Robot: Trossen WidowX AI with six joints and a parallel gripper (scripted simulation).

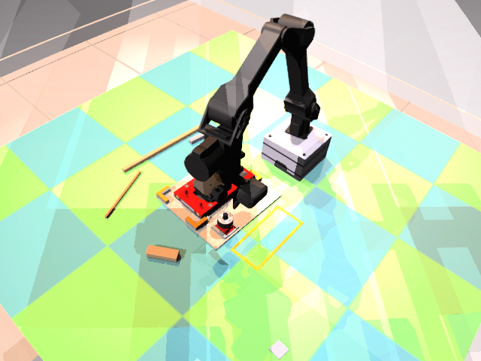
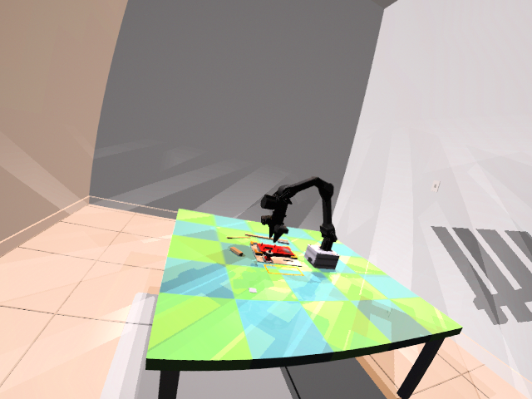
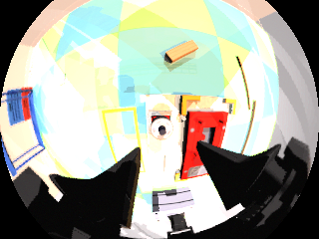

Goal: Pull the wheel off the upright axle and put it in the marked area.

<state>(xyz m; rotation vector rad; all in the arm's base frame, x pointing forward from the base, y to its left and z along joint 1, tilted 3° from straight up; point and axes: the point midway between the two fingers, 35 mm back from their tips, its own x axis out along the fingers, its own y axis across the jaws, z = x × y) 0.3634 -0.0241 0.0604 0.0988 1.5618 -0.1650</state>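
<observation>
Right now my gripper tip is 70 mm above the grey wheel.
</observation>
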